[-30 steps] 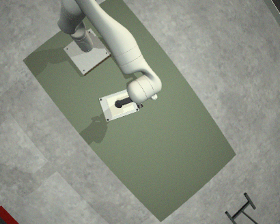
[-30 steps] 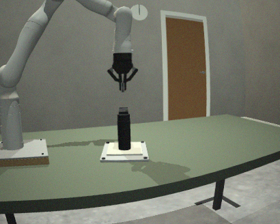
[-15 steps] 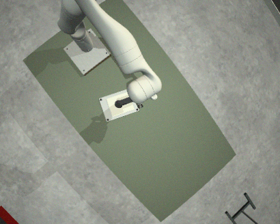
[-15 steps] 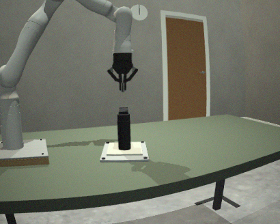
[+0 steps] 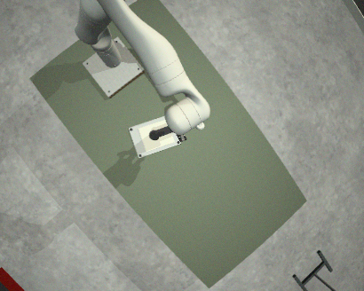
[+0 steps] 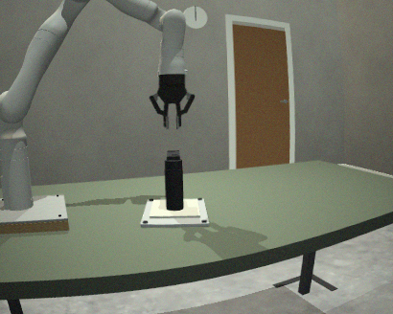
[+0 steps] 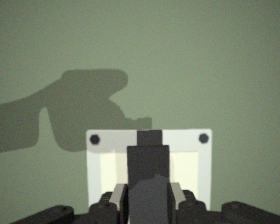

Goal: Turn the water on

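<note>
Now: the lever 9 cm below my hand, 4 cm to the right of it and 1 cm behind it. The rest, counted from my hand: tap (14 cm below, 6 cm to the right, 2 cm behind).
</note>
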